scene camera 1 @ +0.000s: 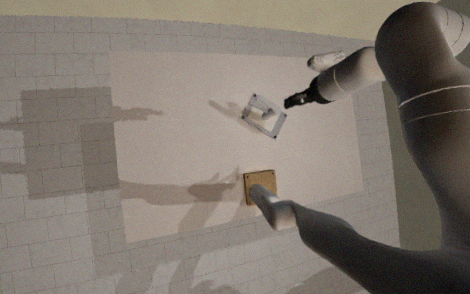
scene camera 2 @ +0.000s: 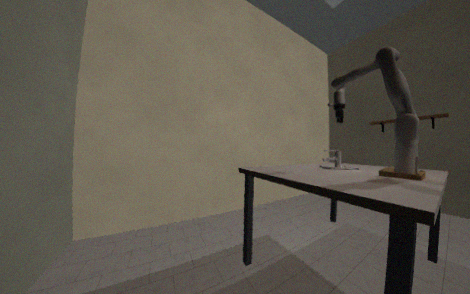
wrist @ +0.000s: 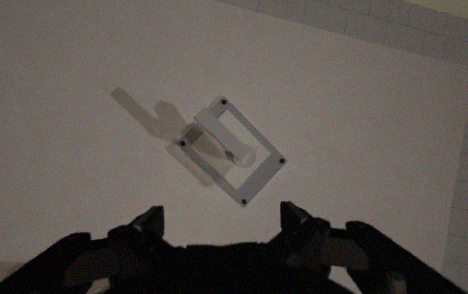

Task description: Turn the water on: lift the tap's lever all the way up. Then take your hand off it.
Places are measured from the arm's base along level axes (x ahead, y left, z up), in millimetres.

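Pixels of known places: gripper, fingertip midpoint: [scene camera 2: 339, 122] [wrist: 223, 216]; arm's base, link origin: [scene camera 1: 257, 192] [scene camera 2: 405, 172].
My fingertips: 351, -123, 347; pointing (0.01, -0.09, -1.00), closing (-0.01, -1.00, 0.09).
Observation:
Ahead of a thing's pixels: the offset from my fingertips to its middle, as dx, dy, dz. "spot": to the spot under its first point. Level surfaces: height alone.
The grey tap @[spot: +28, -40, -305] [scene camera 1: 266, 114] [scene camera 2: 338, 158] [wrist: 245, 156] stands upright on a flat rectangular plate @[spot: -55, -145, -371] [scene camera 1: 281, 126] [wrist: 260, 177] with dark screws at its corners. Its lever @[+69, -23, -228] [scene camera 2: 330, 150] [wrist: 220, 131] is a flat bar reaching out from the top of the body, roughly level in the scene camera 2 view, above the short spout; its exact angle is too small to tell. My gripper [scene camera 1: 286, 104] [scene camera 2: 340, 121] [wrist: 223, 216] is open and empty, pointing down. It hangs well above the tap and touches nothing. In the wrist view the tap lies beyond the fingertips, with the lever pointing to the upper left.
The tap's plate lies on a pale table @[dz -379] [scene camera 1: 320, 165] [scene camera 2: 300, 172] [wrist: 350, 100]. The arm's base stands on a wooden square [scene camera 1: 267, 177] [scene camera 2: 387, 173] on the same table. A wooden rail [scene camera 2: 440, 116] is on the wall behind the arm. Shadows fall across the table.

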